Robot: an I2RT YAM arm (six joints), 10 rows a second.
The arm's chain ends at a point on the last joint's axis. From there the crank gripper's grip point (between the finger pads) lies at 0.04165 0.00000 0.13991 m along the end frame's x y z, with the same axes.
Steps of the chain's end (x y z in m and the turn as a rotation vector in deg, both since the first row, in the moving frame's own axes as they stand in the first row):
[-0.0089, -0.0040, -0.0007, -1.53, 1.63, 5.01]
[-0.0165, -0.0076, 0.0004, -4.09, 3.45, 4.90]
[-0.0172, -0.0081, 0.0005, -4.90, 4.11, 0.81]
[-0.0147, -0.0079, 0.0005, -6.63, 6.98, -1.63]
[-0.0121, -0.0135, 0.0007, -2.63, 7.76, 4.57]
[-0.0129, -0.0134, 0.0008, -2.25, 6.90, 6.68]
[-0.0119, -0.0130, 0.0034, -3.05, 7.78, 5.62]
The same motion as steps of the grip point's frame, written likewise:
[-0.0053, 0.0035, -0.0020, -1.53, 1.63, 5.01]
[-0.0088, 0.0062, -0.0028, -4.09, 3.45, 4.90]
[-0.0074, 0.0044, -0.0034, -4.90, 4.11, 0.81]
[0.0022, 0.0065, -0.0065, -6.63, 6.98, -1.63]
[0.0060, -0.0032, -0.0064, -2.63, 7.76, 4.57]
[0.0030, -0.0022, -0.0054, -2.25, 6.90, 6.68]
[0.0061, -0.0007, -0.0038, -3.05, 7.78, 5.62]

